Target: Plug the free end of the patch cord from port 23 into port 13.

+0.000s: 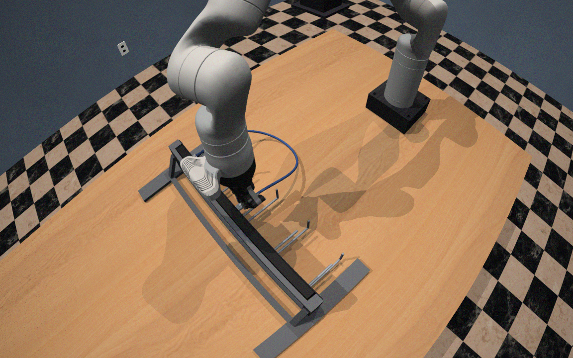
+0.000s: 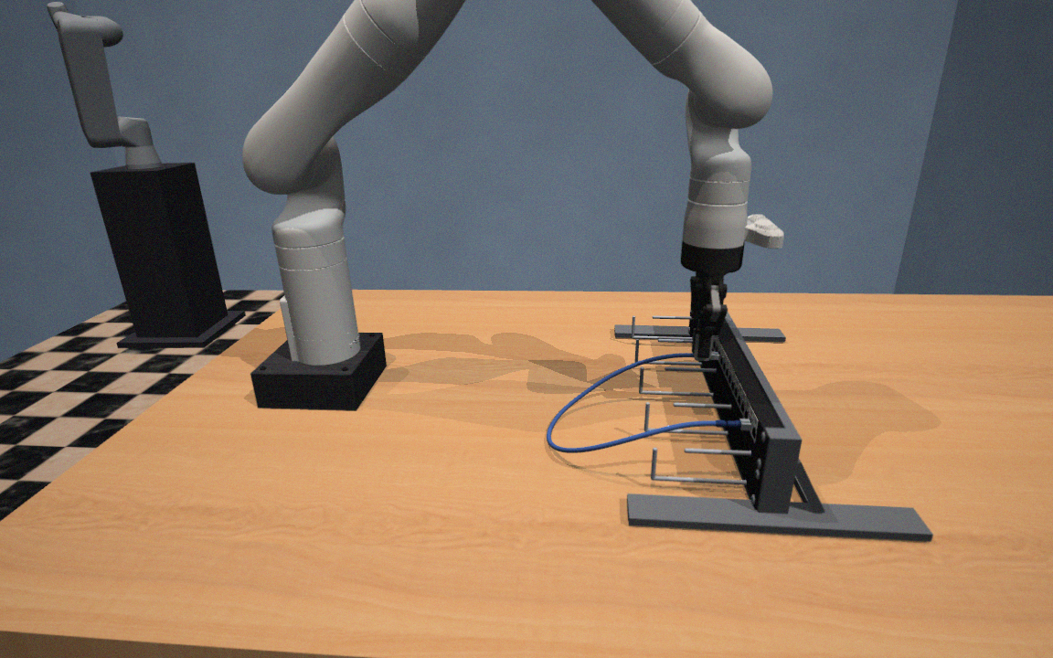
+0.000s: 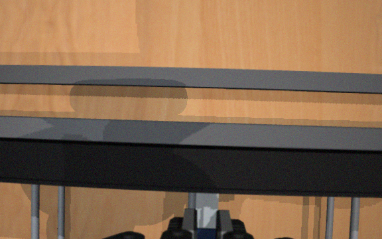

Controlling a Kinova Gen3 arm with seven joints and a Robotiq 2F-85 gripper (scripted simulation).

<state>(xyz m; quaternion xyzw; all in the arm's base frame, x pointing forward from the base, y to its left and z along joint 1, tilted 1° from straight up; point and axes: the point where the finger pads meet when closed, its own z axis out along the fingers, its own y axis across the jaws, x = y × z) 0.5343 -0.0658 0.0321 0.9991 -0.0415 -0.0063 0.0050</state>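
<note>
The plug is 10 mm below my hand and 10 mm ahead of it.
</note>
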